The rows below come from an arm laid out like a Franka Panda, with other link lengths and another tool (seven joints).
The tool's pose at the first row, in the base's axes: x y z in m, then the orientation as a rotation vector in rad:
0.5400 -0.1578 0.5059 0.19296 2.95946 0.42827
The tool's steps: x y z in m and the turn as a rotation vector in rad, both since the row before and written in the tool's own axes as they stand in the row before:
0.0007 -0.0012 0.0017 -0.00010 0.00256 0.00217
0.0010 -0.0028 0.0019 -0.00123 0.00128 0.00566
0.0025 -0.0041 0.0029 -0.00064 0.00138 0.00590
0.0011 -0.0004 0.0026 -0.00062 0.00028 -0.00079
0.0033 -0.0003 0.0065 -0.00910 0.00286 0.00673
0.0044 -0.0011 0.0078 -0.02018 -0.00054 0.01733
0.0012 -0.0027 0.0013 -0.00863 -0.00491 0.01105
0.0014 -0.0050 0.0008 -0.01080 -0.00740 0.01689
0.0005 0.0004 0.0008 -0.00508 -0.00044 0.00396
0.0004 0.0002 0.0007 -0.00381 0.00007 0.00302
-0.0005 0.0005 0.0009 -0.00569 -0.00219 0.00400
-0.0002 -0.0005 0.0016 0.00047 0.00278 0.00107
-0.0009 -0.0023 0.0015 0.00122 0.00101 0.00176
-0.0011 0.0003 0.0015 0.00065 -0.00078 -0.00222
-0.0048 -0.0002 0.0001 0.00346 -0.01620 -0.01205
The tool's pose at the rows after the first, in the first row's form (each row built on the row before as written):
0.5395 -0.1584 0.5039 0.19578 2.96200 0.42926
0.5385 -0.1604 0.5012 0.20388 2.96307 0.43207
0.5360 -0.1631 0.4970 0.21239 2.96438 0.43406
0.5353 -0.1626 0.4943 0.21110 2.96446 0.43494
0.5330 -0.1606 0.4877 0.21971 2.96481 0.44985
0.5298 -0.1587 0.4795 0.24350 2.95858 0.48151
0.5285 -0.1606 0.4773 0.25986 2.95127 0.49423
0.5265 -0.1647 0.4747 0.28502 2.94072 0.51011
0.5262 -0.1640 0.4740 0.29039 2.93859 0.51790
0.5260 -0.1635 0.4734 0.29442 2.93736 0.52387
0.5267 -0.1629 0.4728 0.30007 2.93328 0.53201
0.5271 -0.1629 0.4712 0.30122 2.93613 0.53232
0.5278 -0.1647 0.4691 0.30379 2.93754 0.53109
0.5292 -0.1642 0.4679 0.30071 2.93701 0.52961
0.5338 -0.1654 0.4682 0.28616 2.92252 0.51806

